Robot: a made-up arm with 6 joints.
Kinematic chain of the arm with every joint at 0, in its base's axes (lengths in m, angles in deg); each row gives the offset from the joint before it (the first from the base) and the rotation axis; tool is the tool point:
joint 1: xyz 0 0 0.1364 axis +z
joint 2: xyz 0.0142 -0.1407 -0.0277 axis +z
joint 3: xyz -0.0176 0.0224 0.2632 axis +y
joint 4: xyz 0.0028 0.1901 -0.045 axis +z
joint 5: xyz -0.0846 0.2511 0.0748 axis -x
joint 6: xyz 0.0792 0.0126 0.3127 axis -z
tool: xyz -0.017 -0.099 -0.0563
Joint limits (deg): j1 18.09..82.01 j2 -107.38..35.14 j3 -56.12..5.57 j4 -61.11..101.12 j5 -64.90..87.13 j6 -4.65..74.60
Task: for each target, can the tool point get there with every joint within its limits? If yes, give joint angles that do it. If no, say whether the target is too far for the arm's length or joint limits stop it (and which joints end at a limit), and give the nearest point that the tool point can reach.
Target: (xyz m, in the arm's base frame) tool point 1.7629 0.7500 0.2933
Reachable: no: too far | nearest point 0.7463 0.3175 0.3904 | short by 1.109 m
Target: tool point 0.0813 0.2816 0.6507
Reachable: yes | joints 60.27 -88.91 -0.82 47.15 -4.28 38.92
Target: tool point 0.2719 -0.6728 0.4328
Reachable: no: joint limits stop it (at a limit: joint 1, joint 2, joint 6) | nearest point 0.2125 -0.5670 0.4212 | short by 0.122 m
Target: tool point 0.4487 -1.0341 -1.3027
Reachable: no: too far | nearest point 0.1104 -0.4012 -0.0337 | short by 1.458 m
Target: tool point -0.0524 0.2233 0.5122
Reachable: yes | joints 34.88 -43.05 -35.19 -19.32 -35.78 48.18
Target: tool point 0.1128 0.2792 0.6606
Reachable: yes | joints 28.49 -80.32 -0.03 59.31 12.51 48.34
